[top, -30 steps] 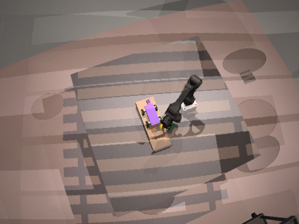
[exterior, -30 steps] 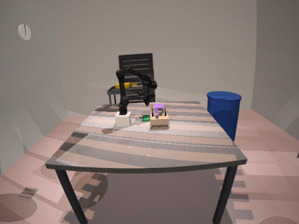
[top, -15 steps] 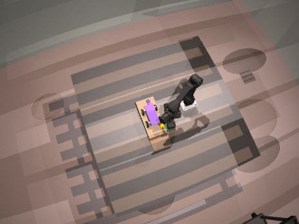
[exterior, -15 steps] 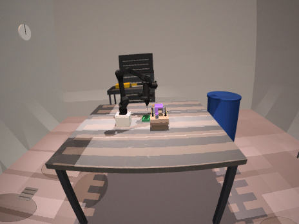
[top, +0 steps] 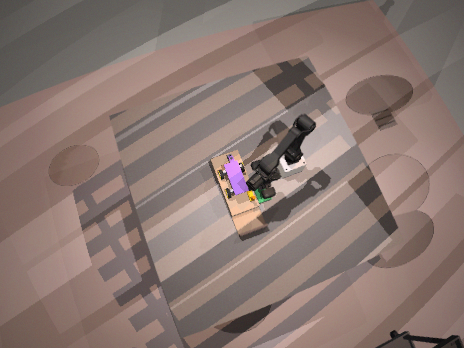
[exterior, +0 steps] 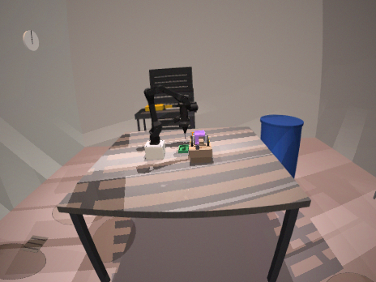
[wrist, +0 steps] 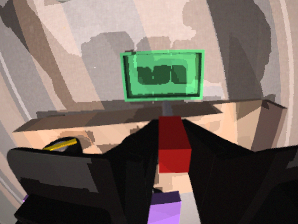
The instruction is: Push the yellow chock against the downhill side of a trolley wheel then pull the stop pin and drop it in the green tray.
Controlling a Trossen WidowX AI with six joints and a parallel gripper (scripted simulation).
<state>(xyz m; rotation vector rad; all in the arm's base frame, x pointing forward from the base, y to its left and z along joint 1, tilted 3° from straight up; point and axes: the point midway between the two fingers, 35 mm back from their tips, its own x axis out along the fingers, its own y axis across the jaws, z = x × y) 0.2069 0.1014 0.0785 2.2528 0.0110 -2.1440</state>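
The green tray lies 14 cm below my gripper tip and 2 cm behind it. Round my gripper tip: red-headed stop pin right at my gripper tip; yellow chock 5 cm below, 5 cm ahead, 2 cm to the left; purple trolley 11 cm ahead, 7 cm to the right, 2 cm below.
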